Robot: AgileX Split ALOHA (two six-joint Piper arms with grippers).
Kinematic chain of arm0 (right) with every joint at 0, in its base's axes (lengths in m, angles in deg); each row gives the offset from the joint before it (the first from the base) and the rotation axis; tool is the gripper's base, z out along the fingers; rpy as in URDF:
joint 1: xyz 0 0 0.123 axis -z
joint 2: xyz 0 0 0 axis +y
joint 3: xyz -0.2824 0 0.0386 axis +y
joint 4: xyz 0.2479 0 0.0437 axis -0.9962 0 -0.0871
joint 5: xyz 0 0 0 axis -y
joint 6: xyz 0.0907 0 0.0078 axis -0.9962 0 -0.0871
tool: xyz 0 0 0 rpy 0 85 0
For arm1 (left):
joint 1: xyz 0 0 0.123 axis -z
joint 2: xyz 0 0 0 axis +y
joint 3: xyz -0.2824 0 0.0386 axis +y
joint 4: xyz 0.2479 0 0.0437 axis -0.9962 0 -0.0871
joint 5: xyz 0 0 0 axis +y
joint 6: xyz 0.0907 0 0.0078 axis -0.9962 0 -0.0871
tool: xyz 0 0 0 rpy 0 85 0
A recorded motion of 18 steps. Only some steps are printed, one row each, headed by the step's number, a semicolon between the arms.
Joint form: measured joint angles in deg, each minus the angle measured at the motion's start. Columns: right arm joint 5, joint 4, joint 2, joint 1, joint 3, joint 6; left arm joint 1, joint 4, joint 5, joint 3, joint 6, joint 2.
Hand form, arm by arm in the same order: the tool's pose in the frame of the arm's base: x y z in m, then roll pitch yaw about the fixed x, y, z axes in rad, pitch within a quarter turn. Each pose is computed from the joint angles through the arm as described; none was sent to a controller.
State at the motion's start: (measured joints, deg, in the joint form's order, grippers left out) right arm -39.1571 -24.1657 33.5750 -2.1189 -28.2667 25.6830; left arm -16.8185 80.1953 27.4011 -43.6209 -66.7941 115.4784
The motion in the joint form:
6: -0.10 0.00 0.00 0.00 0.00 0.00; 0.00 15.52 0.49 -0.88 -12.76 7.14
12: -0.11 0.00 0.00 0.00 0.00 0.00; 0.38 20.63 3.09 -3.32 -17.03 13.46
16: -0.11 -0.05 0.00 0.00 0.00 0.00; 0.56 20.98 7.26 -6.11 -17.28 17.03
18: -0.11 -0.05 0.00 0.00 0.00 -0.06; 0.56 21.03 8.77 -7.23 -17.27 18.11
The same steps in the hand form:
6: 0.1061 0.0276 0.2789 3.0315 0.9459 -2.9159; 0.3052 0.0479 0.0308 -2.5851 0.1997 -2.5823
12: 0.1061 0.0276 0.2789 3.0315 0.9457 -2.9159; 0.3115 0.0445 0.0046 -2.5485 0.1633 -2.5693
16: 0.1061 0.0276 0.2789 3.0300 0.9459 -2.9171; 0.3209 0.0406 -0.0063 -2.4799 0.1462 -2.5750
18: 0.1061 0.0276 0.2789 3.0286 0.9458 -2.9189; 0.3250 0.0398 -0.0090 -2.4536 0.1446 -2.5756

